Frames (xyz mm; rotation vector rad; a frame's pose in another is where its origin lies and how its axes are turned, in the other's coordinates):
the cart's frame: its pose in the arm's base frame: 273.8 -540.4 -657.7 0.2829 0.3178 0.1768
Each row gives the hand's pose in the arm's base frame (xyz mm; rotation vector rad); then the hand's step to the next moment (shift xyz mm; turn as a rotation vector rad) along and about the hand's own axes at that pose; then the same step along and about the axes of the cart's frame.
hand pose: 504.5 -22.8 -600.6 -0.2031 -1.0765 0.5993
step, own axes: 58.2 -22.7 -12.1 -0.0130 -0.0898 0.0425
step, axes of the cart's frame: 25.2 23.9 53.3 -0.0411 -0.0659 0.0633
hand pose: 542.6 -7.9 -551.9 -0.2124 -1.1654 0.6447
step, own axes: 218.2 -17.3 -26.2 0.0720 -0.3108 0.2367
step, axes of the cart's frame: 53.9 149.5 152.8 -0.2163 -0.1341 0.3051
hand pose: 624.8 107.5 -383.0 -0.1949 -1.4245 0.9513
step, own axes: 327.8 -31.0 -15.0 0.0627 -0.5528 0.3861
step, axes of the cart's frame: -47.6 270.4 182.4 -0.3376 -0.2870 0.5121
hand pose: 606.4 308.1 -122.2 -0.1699 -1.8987 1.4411
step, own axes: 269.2 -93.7 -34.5 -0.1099 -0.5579 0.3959
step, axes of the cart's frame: -166.0 204.9 113.5 -0.2244 -0.4176 0.5053
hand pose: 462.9 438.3 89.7 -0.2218 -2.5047 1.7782
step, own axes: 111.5 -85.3 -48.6 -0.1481 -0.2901 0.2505
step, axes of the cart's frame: -122.1 74.8 39.5 -0.0468 -0.2839 0.2934
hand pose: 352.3 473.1 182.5 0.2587 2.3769 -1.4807
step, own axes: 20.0 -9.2 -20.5 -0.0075 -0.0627 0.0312
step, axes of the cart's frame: -23.0 18.9 -3.9 -0.0311 -0.0389 0.0499
